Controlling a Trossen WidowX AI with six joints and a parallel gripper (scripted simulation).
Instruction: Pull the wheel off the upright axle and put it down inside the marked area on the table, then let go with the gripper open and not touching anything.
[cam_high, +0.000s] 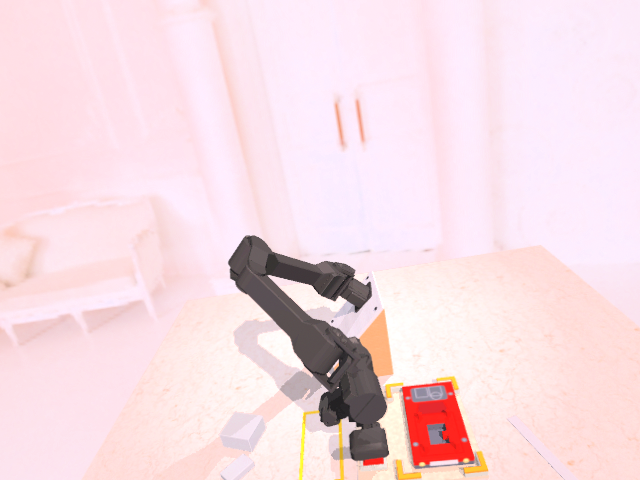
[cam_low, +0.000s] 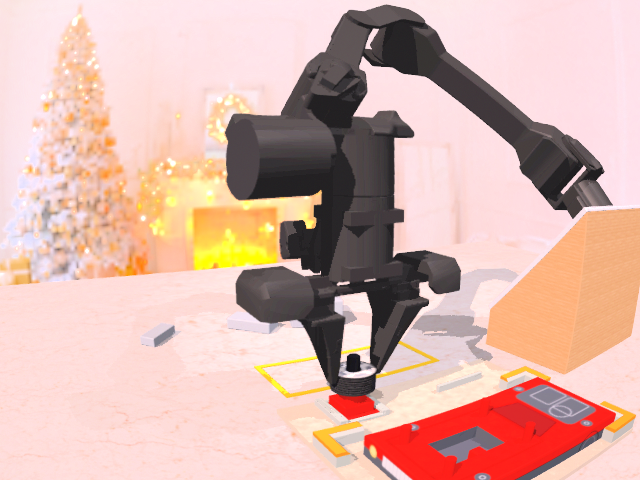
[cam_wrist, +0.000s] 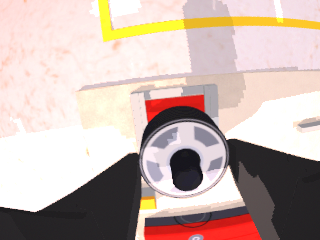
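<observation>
The wheel lies right at my gripper tip. Round my gripper tip: thin white strip 2 cm ahead, 31 cm to the left, 4 cm below; upright axle right at my gripper tip.
</observation>
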